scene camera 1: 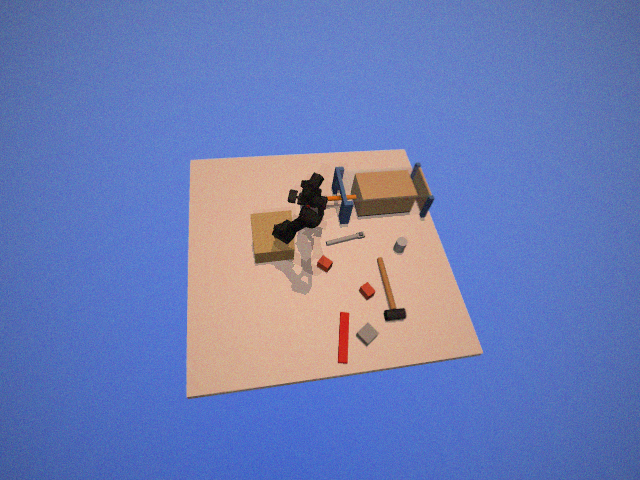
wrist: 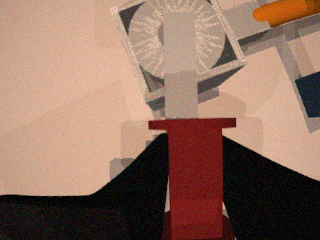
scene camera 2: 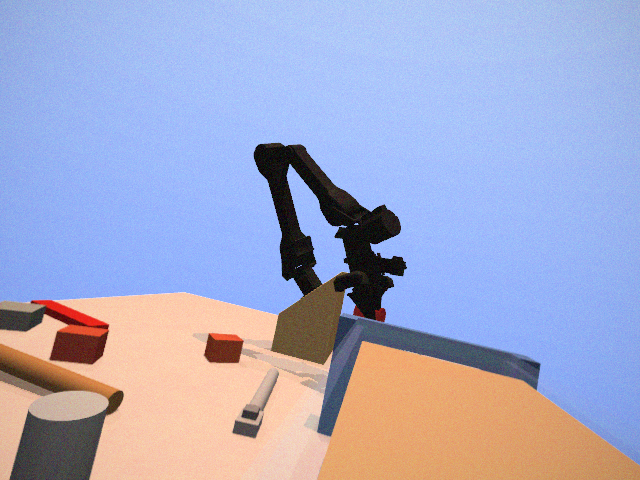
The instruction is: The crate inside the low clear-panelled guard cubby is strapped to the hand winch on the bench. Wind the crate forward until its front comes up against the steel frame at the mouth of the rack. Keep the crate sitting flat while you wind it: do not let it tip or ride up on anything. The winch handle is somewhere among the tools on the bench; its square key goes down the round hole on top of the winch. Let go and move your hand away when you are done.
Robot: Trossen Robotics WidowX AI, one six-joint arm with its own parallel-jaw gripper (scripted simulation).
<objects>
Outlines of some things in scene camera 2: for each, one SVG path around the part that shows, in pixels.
My gripper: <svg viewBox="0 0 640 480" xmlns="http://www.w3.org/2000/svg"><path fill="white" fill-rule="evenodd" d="M349 251L346 253L347 258L343 260L344 263L348 264L350 273L335 278L333 282L335 292L343 292L344 289L353 287L352 292L347 293L347 296L351 298L365 318L376 320L375 310L379 311L381 309L382 296L388 288L394 287L393 279L389 276L384 276L385 273L403 277L404 270L407 269L406 262L403 260L403 257L393 256L392 259L381 258L380 253L377 253L376 256L376 253L368 247Z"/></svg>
A red bar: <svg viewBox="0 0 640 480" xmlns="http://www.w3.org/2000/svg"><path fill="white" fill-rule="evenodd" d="M30 301L30 303L47 305L45 314L68 325L108 329L109 324L53 300Z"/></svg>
A grey wrench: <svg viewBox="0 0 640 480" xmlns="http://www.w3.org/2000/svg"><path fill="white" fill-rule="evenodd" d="M278 369L270 368L250 403L247 403L241 409L235 419L232 434L256 439L263 420L263 409L279 376Z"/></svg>
</objects>
